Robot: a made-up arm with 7 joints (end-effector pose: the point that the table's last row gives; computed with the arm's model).
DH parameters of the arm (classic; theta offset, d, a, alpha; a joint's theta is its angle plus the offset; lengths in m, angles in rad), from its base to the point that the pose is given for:
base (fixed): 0 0 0 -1.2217
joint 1: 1.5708 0 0 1.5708
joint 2: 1.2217 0 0 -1.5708
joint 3: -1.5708 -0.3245 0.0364 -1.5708
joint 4: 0 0 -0.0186 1.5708
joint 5: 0 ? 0 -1.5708
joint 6: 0 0 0 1.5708
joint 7: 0 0 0 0
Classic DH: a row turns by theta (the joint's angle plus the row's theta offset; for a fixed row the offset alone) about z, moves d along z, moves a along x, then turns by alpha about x.
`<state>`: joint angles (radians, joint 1 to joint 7).
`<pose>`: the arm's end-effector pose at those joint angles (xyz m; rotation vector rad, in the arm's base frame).
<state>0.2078 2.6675 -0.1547 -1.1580 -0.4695 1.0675 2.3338</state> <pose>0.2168 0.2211 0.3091 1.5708 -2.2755 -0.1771</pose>
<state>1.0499 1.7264 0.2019 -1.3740 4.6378 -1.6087 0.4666</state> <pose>0.0587 0.4099 -0.0357 -0.9174 0.6026 -2.0396</pose>
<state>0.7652 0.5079 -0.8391 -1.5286 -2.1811 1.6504 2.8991</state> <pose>-0.1633 0.0419 -0.3600 0.0533 -1.8584 0.6084</pose>
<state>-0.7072 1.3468 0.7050 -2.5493 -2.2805 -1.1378 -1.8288</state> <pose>0.1040 0.1955 0.1134 -0.6461 -2.0772 -0.0147</pose>
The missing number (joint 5, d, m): -0.1538
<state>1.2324 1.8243 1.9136 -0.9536 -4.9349 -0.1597 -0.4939</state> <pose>0.0781 0.3859 0.2270 1.4213 -2.0403 0.0200</pose>
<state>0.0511 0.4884 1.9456 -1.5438 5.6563 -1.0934 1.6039</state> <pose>-0.0856 0.3174 -0.2201 0.7997 -2.5996 0.1752</pose>
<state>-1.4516 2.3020 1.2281 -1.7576 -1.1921 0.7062 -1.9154</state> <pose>-0.2744 0.1776 0.1684 1.2546 0.9396 1.8624</pose>
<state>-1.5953 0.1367 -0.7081 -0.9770 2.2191 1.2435 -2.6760</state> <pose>0.3924 -0.2192 0.0545 0.3211 1.4987 2.0896</pose>
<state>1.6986 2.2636 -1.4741 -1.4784 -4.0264 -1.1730 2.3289</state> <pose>-0.0575 0.3790 0.1263 0.8267 -0.9917 1.8107</pose>
